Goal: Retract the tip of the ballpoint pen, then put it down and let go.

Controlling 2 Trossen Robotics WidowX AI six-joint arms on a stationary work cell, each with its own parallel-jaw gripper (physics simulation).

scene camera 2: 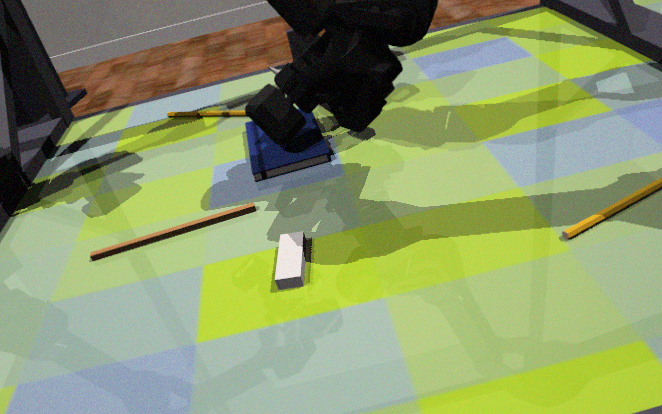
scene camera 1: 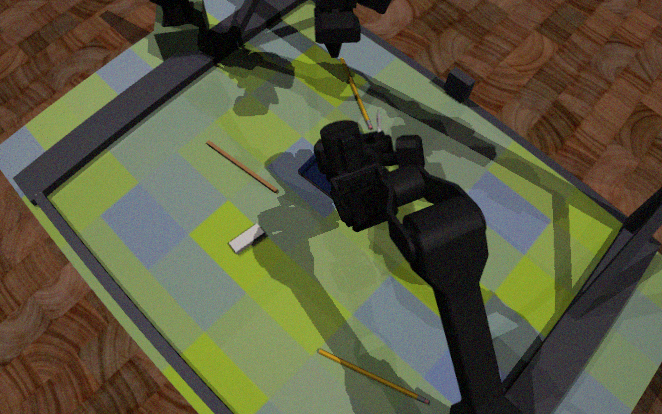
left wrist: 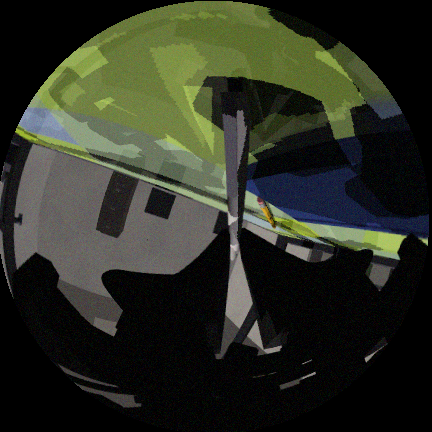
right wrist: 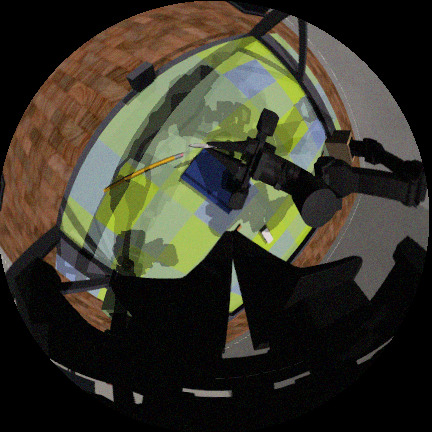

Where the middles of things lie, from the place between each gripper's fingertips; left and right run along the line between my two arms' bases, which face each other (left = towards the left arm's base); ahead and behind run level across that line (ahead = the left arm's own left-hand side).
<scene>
I see my left gripper 240 mm short of the brown pencil (scene camera 2: 248,208), 100 mm to the left of it and 40 mm above it. From my left hand the other things lie so: eraser (scene camera 2: 290,270) (300 mm ahead, 40 mm to the left, 40 mm below).
Right now the brown pencil is 210 mm below my right hand, 190 mm ahead of it and 30 mm to the right of it. Also, from my right hand: eraser (240 mm ahead, 210 mm below, 110 mm to the left).
</scene>
